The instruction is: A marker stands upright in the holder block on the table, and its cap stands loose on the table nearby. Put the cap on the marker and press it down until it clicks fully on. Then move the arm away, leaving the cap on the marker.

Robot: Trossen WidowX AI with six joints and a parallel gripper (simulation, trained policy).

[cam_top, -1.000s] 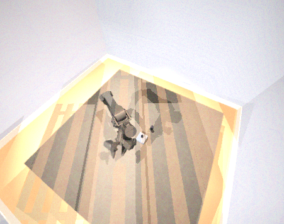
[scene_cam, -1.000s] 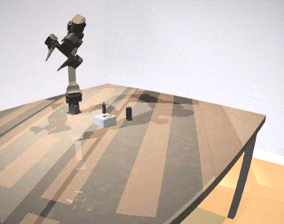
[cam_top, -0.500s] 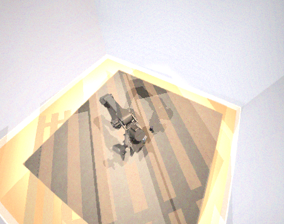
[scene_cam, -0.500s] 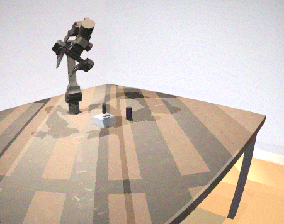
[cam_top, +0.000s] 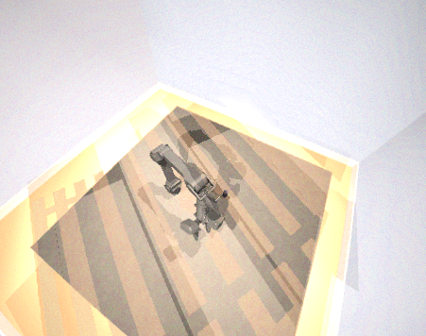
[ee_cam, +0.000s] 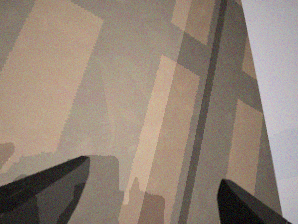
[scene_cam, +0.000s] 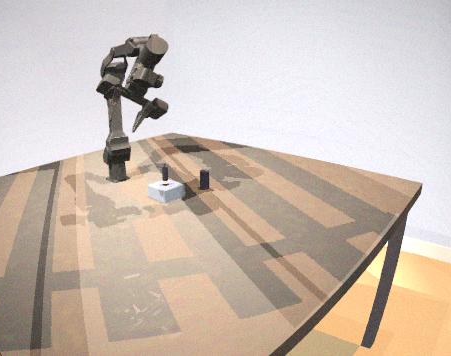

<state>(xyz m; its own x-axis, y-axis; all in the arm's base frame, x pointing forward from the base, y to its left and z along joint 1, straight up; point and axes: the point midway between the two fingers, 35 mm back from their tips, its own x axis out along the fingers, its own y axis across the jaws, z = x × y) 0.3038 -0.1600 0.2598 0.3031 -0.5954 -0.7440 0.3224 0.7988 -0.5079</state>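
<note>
Right now my gripper tip is 30 mm past the dark cap, 300 mm to the right of it and 210 mm above it. Also, from my gripper tip: holder block: 60 mm behind, 180 mm to the left, 220 mm below.
</note>
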